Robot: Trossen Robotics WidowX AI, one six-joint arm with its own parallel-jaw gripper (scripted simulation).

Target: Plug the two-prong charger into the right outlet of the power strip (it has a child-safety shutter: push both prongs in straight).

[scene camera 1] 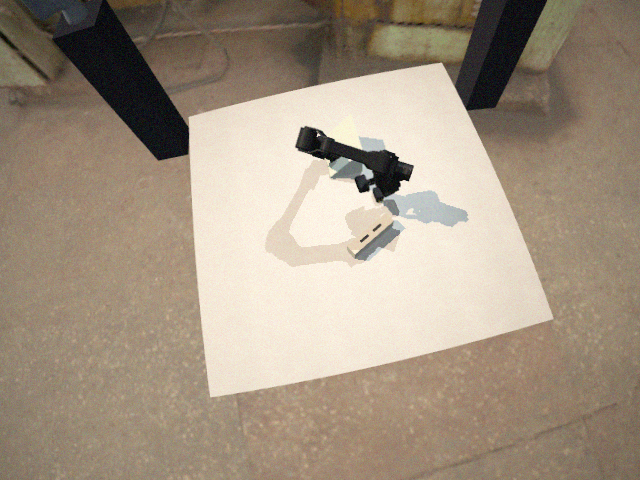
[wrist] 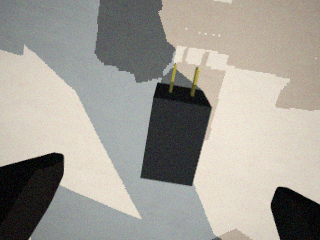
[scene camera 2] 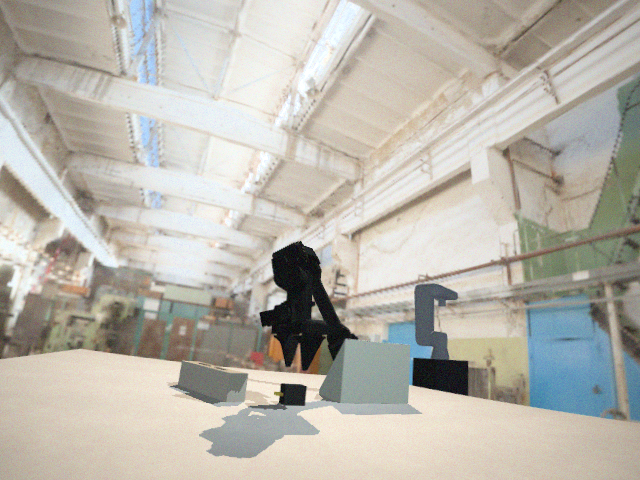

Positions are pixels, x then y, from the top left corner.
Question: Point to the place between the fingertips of my gripper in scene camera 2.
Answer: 296, 368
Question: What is my gripper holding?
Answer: Nothing.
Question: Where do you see a black two-prong charger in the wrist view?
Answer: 179, 116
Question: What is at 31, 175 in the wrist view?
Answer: My gripper.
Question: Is my gripper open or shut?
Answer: Open.
